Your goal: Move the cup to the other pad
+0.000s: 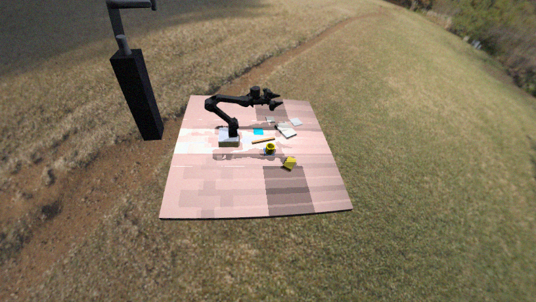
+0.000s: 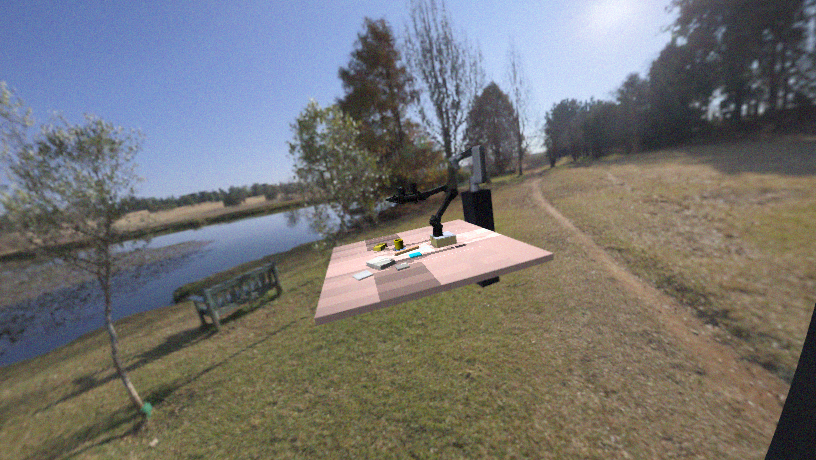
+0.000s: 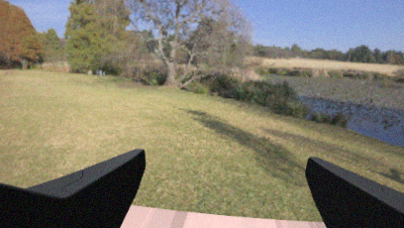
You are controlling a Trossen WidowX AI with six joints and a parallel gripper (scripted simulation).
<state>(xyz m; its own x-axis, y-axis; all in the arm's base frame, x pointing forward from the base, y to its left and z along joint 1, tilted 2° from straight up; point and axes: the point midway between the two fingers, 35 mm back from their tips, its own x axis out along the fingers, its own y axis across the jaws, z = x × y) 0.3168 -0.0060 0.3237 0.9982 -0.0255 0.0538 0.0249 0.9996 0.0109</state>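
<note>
My gripper tip is now 370 mm above the yellow cup, 140 mm to the left of it and 60 mm past it. The rest, counted from my gripper tip: white block 400 mm below, 150 mm ahead, 90 mm to the left; then blue pad 420 mm below, 140 mm to the right, 60 mm behind; then wooden stick 410 mm below, 80 mm behind, 20 mm to the right.
</note>
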